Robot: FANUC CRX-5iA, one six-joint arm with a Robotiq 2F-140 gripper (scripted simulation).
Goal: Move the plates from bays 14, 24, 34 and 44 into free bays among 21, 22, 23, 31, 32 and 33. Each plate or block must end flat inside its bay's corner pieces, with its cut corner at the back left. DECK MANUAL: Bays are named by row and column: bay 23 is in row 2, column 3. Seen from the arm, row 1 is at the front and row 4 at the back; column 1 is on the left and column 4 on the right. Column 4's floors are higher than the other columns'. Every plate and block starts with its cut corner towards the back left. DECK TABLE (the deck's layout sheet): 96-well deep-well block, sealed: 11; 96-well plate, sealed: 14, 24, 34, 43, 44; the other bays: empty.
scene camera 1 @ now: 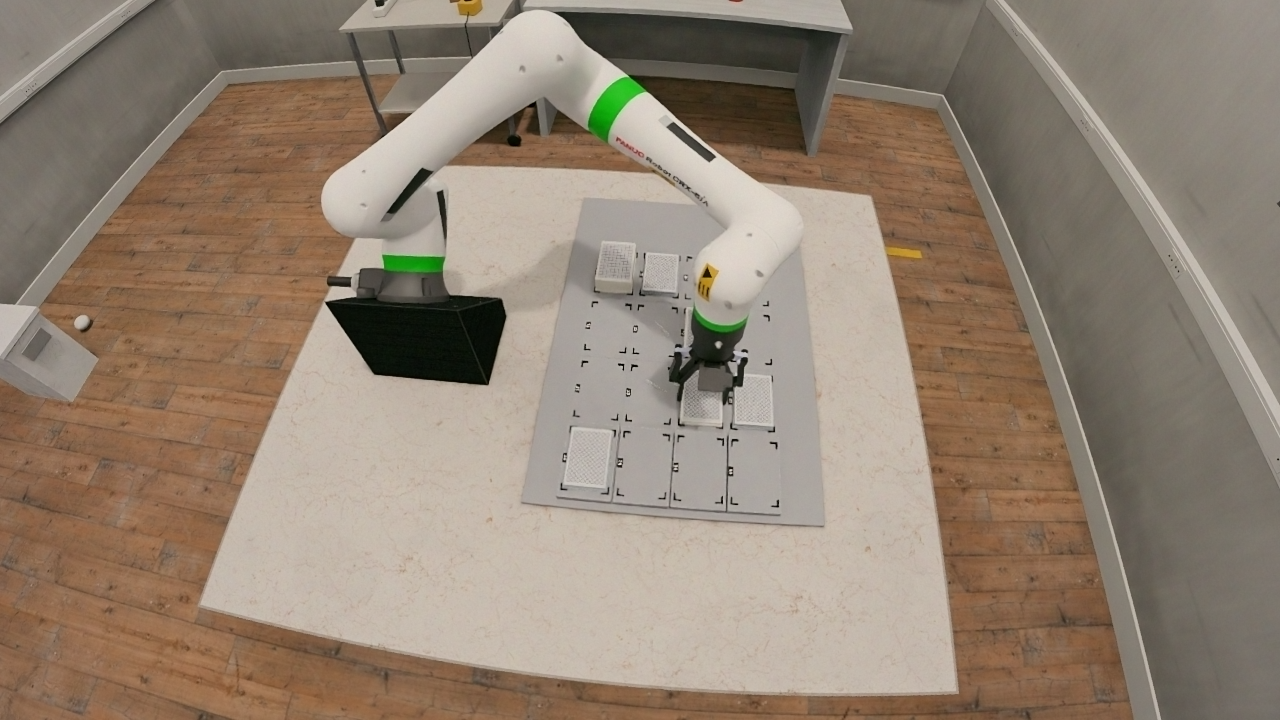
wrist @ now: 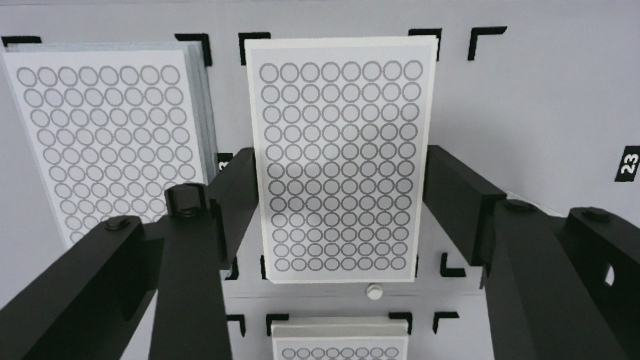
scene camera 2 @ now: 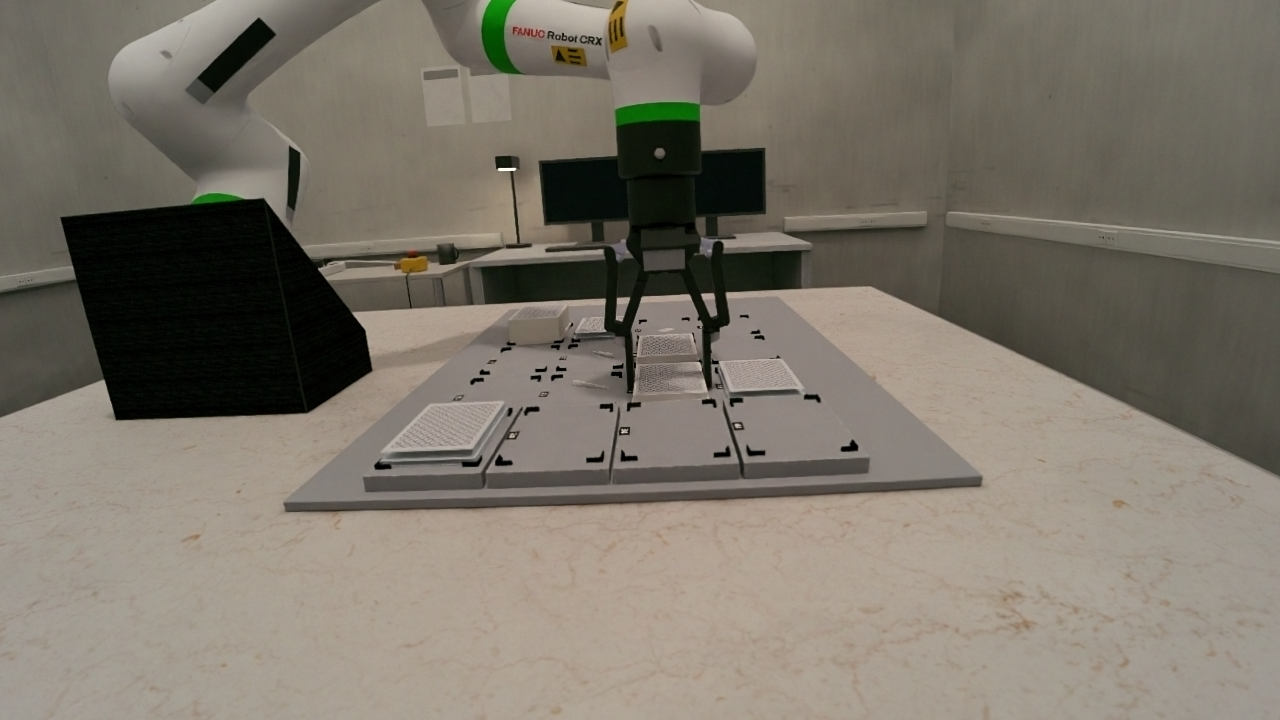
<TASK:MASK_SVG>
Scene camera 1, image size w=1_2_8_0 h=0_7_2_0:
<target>gripper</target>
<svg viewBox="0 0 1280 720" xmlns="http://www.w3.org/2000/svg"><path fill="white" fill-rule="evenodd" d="M676 344L675 356L669 370L669 382L674 382L674 385L679 386L678 401L681 402L684 383L699 370L699 364L704 364L704 360L721 362L721 366L726 366L725 373L731 374L728 362L735 358L738 364L737 376L732 378L732 387L724 387L724 392L722 392L722 405L726 405L729 392L735 390L736 386L743 387L744 367L748 363L748 350L743 349L741 352L735 351L735 346L725 350L710 349L700 344L694 337L693 343L689 347L682 348L680 344ZM690 355L692 358L684 365L682 369L680 369L682 360L684 360L687 355Z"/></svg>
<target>deep-well block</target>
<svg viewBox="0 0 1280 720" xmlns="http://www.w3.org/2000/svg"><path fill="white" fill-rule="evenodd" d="M602 241L595 279L595 291L632 294L637 255L636 244Z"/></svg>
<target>plate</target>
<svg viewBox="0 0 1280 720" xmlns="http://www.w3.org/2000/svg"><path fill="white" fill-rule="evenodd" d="M646 252L641 294L677 297L679 255Z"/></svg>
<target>plate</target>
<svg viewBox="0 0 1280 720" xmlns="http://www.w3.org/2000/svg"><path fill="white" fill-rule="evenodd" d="M744 373L743 387L738 388L736 386L736 389L732 392L732 428L773 431L772 376Z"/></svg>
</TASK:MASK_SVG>
